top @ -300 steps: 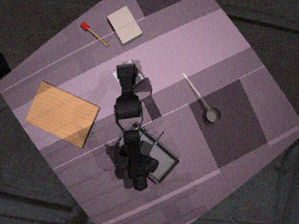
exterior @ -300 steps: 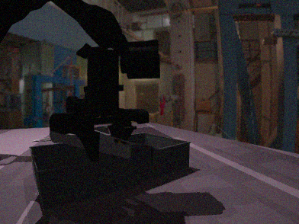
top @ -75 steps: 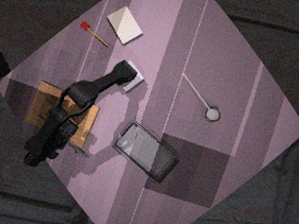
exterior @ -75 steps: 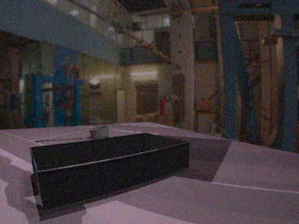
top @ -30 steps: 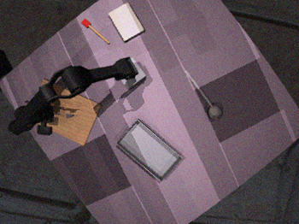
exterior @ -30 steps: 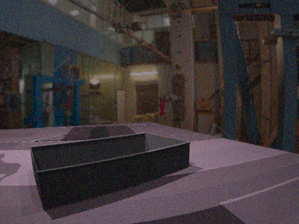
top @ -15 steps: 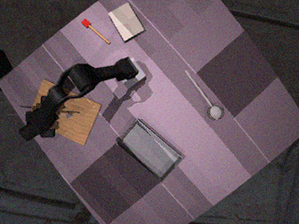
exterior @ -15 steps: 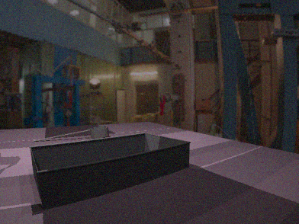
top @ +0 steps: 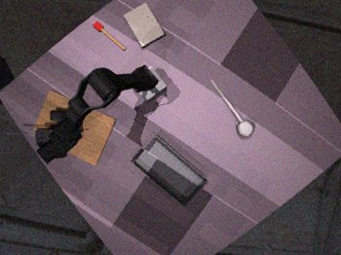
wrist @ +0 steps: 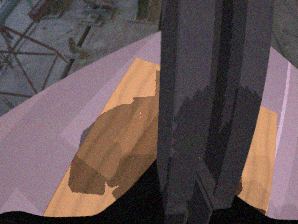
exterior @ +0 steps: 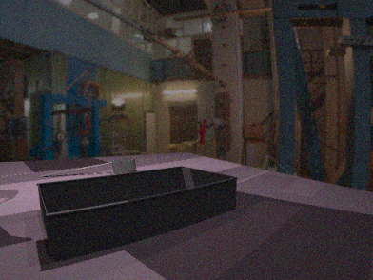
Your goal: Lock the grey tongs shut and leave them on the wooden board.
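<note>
The wooden board is 120 mm below my gripper tip and 30 mm to the left of it. Also, from my gripper tip: roasting tin 410 mm ahead, 330 mm to the left, 90 mm below; then pale flat block 570 mm to the left, 230 mm behind, 110 mm below.
</note>
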